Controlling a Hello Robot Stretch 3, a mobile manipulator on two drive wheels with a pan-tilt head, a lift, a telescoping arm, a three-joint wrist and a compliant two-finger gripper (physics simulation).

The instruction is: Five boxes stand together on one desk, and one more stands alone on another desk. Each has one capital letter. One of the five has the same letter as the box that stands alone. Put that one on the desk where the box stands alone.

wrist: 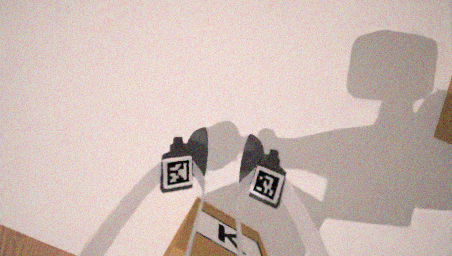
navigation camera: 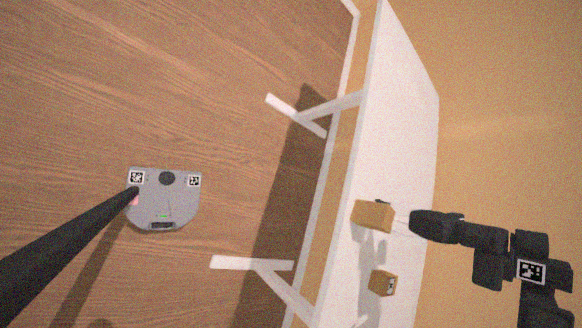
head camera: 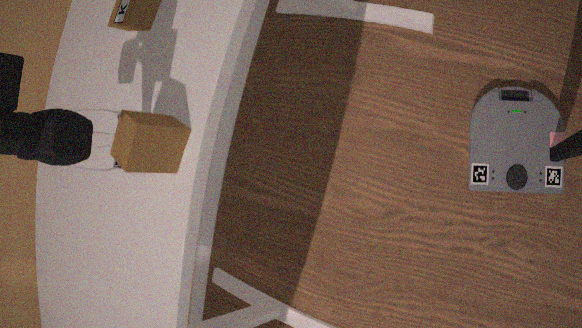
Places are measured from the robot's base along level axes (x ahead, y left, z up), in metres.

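Pixels of known places: robot's base at its link origin: [navigation camera: 167, 177] [head camera: 515, 175].
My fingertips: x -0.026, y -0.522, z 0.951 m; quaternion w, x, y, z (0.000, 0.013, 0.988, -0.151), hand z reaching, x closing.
Observation:
Ahead of a thing's pixels: the offset from my fingertips to its top centre. Level surfaces: height alone.
A brown box {0.003 m ahead, 0.078 m left, 0.089 m up} [head camera: 152, 142] [navigation camera: 372, 216] [wrist: 215, 240] with a black K on a white label is at the white desk {0.001 m down} [head camera: 110, 225] [navigation camera: 395, 125] [wrist: 100, 60], turned askew; whether it rests flat is unclear. My gripper [wrist: 225, 148] is partly open, its fingertips a small gap apart with nothing between them. In the wrist view the box is below the fingertips, behind the finger straps. In the head view it hides the fingertips. A second brown K box {0.228 m back, 0.064 m right, 0.049 m up} [head camera: 140, 15] [navigation camera: 382, 283] stands on the same desk, with a brown edge at the right of the wrist view.
My grey base [head camera: 515, 135] [navigation camera: 162, 197] stands on the wooden floor, away from the desk's long edge. White desk legs [head camera: 400, 19] [navigation camera: 330, 106] reach out over the floor. My black arm and wrist extend over the desk's far side, near the tan wall.

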